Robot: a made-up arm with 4 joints. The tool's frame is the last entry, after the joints. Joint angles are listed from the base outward.
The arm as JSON. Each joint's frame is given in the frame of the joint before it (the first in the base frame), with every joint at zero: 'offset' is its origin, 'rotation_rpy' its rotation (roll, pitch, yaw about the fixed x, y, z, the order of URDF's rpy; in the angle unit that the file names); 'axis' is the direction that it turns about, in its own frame. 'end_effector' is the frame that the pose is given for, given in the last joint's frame.
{
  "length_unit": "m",
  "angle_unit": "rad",
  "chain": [
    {
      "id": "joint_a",
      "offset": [
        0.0,
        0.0,
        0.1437
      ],
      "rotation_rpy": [
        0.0,
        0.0,
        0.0
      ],
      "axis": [
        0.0,
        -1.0,
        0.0
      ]
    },
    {
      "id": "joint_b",
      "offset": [
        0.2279,
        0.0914,
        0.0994
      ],
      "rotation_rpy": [
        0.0,
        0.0,
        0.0
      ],
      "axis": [
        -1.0,
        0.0,
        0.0
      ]
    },
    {
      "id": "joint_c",
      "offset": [
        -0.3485,
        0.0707,
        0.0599
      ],
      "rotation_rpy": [
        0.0,
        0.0,
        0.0
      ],
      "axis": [
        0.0,
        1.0,
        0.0
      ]
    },
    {
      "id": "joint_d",
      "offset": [
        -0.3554,
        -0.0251,
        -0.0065
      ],
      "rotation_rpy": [
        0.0,
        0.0,
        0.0
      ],
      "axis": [
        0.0,
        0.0,
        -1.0
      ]
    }
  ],
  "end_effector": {
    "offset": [
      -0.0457,
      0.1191,
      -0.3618
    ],
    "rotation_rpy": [
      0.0,
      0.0,
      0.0
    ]
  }
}
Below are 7 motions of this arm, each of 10 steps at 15 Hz.
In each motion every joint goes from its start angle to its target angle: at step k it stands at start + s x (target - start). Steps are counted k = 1, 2, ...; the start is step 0. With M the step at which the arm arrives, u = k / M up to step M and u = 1 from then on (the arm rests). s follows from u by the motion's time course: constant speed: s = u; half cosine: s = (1 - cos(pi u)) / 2; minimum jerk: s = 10 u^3 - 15 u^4 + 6 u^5.
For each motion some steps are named. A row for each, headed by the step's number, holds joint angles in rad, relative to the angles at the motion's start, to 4 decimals.
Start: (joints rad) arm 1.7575 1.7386 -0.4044 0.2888
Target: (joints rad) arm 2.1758 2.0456 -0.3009 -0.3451
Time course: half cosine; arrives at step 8
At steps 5, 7, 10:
5: 0.2892 0.2122 0.0716 -0.4382
7: 0.4024 0.2953 0.0996 -0.6098
10: 0.4183 0.3070 0.1035 -0.6339

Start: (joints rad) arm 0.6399 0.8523 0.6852 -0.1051
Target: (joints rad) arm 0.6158 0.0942 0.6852 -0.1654
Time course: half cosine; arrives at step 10
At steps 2, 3, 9, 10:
2: -0.0023 -0.0724 0.0000 -0.0058
3: -0.0050 -0.1563 0.0000 -0.0124
9: -0.0235 -0.7395 0.0000 -0.0588
10: -0.0241 -0.7581 0.0000 -0.0603

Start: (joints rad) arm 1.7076 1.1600 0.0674 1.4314
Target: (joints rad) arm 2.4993 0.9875 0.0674 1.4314
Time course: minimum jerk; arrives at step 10
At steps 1, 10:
1: 0.0068 -0.0015 0.0000 0.0000
10: 0.7917 -0.1725 0.0000 0.0000

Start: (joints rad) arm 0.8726 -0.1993 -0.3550 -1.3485
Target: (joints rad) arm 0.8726 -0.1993 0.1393 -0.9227
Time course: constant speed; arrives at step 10
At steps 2, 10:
2: 0.0000 0.0000 0.0989 0.0852
10: 0.0000 0.0000 0.4943 0.4258

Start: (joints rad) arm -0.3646 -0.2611 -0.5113 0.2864
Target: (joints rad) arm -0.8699 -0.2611 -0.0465 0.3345
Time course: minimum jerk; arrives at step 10
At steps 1, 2, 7, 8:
1: -0.0043 0.0000 0.0040 0.0004
2: -0.0293 0.0000 0.0269 0.0028
7: -0.4229 0.0000 0.3890 0.0403
8: -0.4760 0.0000 0.4379 0.0453

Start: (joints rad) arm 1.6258 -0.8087 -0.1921 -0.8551
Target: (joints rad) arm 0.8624 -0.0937 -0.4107 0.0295
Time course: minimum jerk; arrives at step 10
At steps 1, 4, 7, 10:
1: -0.0065 0.0061 -0.0019 0.0076
4: -0.2423 0.2270 -0.0694 0.2808
7: -0.6389 0.5984 -0.1830 0.7403
10: -0.7634 0.7150 -0.2186 0.8846

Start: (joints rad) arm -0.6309 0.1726 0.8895 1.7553
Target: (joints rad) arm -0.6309 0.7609 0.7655 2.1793
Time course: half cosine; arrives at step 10
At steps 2, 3, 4, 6, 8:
2: 0.0000 0.0562 -0.0118 0.0405
3: 0.0000 0.1213 -0.0256 0.0874
4: 0.0000 0.2033 -0.0428 0.1465
6: 0.0000 0.3850 -0.0812 0.2775
8: 0.0000 0.5321 -0.1122 0.3835

